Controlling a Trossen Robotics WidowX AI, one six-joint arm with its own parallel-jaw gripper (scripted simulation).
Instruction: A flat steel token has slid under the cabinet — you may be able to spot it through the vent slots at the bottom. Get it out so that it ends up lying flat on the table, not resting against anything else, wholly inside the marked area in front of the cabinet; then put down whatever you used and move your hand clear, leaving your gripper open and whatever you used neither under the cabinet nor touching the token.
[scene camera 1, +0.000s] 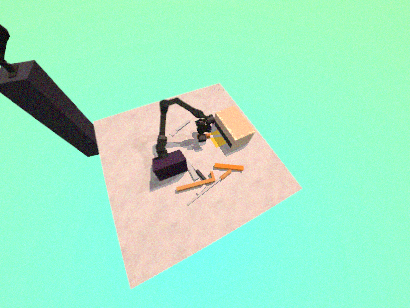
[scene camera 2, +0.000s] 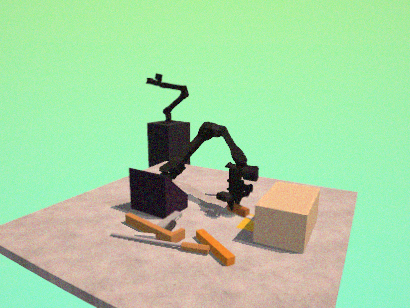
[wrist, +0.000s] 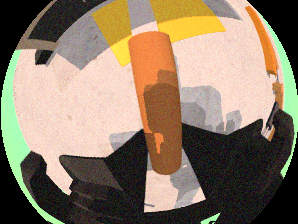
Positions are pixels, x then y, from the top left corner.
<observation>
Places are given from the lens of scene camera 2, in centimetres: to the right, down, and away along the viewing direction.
orange l-shaped hook (scene camera 2: 144, 225): -24, 28, 122
</observation>
